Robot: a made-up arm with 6 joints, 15 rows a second.
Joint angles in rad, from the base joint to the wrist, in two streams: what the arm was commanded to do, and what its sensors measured. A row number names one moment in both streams.
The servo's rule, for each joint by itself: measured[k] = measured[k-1] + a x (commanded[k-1-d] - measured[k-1]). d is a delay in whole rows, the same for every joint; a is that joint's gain. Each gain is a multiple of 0.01, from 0.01 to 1. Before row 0 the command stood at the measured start. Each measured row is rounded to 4 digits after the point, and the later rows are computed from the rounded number. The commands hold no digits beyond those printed.
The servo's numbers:
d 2
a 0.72 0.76 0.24 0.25 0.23 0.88
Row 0, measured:
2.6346, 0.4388, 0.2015, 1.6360, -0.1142, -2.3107
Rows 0 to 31, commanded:
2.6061, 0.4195, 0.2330, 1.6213, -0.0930, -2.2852
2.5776, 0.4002, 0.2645, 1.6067, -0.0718, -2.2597
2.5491, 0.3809, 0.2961, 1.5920, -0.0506, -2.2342
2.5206, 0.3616, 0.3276, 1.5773, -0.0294, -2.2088
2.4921, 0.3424, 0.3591, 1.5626, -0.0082, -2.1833
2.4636, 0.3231, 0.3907, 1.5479, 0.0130, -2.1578
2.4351, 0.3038, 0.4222, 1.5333, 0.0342, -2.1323
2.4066, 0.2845, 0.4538, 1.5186, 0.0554, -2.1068
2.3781, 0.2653, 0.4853, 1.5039, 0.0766, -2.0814
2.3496, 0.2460, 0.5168, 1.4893, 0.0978, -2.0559
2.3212, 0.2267, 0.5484, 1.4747, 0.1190, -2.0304
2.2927, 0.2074, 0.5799, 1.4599, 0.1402, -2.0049
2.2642, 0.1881, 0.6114, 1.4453, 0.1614, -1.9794
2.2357, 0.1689, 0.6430, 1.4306, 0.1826, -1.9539
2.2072, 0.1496, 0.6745, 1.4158, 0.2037, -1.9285
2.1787, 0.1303, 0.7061, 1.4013, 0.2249, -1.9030
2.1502, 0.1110, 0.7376, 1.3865, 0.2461, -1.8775
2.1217, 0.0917, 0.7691, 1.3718, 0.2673, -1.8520
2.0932, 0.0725, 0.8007, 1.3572, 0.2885, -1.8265
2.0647, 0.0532, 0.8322, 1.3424, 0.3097, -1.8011
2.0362, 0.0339, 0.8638, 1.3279, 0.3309, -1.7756
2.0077, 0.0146, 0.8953, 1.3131, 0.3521, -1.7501
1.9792, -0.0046, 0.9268, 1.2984, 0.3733, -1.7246
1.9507, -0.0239, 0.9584, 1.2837, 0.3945, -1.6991
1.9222, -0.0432, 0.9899, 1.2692, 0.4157, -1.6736
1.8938, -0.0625, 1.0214, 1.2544, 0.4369, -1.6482
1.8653, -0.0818, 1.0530, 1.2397, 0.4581, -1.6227
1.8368, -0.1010, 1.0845, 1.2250, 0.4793, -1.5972
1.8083, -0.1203, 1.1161, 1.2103, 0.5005, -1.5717
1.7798, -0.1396, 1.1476, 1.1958, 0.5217, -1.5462
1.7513, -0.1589, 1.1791, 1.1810, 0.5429, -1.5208
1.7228, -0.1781, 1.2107, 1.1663, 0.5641, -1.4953
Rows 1 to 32, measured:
2.6346, 0.4388, 0.2015, 1.6360, -0.1142, -2.3107
2.6346, 0.4388, 0.2015, 1.6360, -0.1142, -2.3107
2.6141, 0.4241, 0.2091, 1.6323, -0.1093, -2.2883
2.5878, 0.4059, 0.2224, 1.6259, -0.1007, -2.2631
2.5599, 0.3869, 0.2401, 1.6174, -0.0892, -2.2377
2.5316, 0.3677, 0.2611, 1.6074, -0.0754, -2.2123
2.5032, 0.3485, 0.2846, 1.5962, -0.0599, -2.1868
2.4747, 0.3292, 0.3101, 1.5841, -0.0431, -2.1613
2.4462, 0.3099, 0.3370, 1.5714, -0.0253, -2.1358
2.4177, 0.2906, 0.3650, 1.5582, -0.0067, -2.1103
2.3892, 0.2714, 0.3939, 1.5446, 0.0125, -2.0849
2.3607, 0.2521, 0.4234, 1.5308, 0.0321, -2.0594
2.3323, 0.2328, 0.4534, 1.5168, 0.0521, -2.0339
2.3038, 0.2135, 0.4838, 1.5026, 0.0724, -2.0084
2.2753, 0.1942, 0.5144, 1.4883, 0.0929, -1.9829
2.2468, 0.1750, 0.5453, 1.4739, 0.1135, -1.9574
2.2183, 0.1557, 0.5763, 1.4594, 0.1342, -1.9320
2.1898, 0.1364, 0.6075, 1.4449, 0.1551, -1.9065
2.1613, 0.1171, 0.6387, 1.4303, 0.1760, -1.8810
2.1328, 0.0978, 0.6700, 1.4157, 0.1970, -1.8555
2.1043, 0.0786, 0.7014, 1.4011, 0.2180, -1.8300
2.0758, 0.0593, 0.7328, 1.3864, 0.2391, -1.8046
2.0473, 0.0400, 0.7642, 1.3718, 0.2602, -1.7791
2.0188, 0.0207, 0.7957, 1.3571, 0.2813, -1.7536
1.9903, 0.0015, 0.8272, 1.3424, 0.3025, -1.7281
1.9618, -0.0178, 0.8587, 1.3277, 0.3237, -1.7026
1.9333, -0.0371, 0.8902, 1.3131, 0.3449, -1.6771
1.9049, -0.0564, 0.9217, 1.2984, 0.3661, -1.6517
1.8764, -0.0757, 0.9532, 1.2837, 0.3873, -1.6262
1.8479, -0.0949, 0.9847, 1.2690, 0.4085, -1.6007
1.8194, -0.1142, 1.0162, 1.2543, 0.4297, -1.5752
1.7909, -0.1335, 1.0477, 1.2397, 0.4509, -1.5497

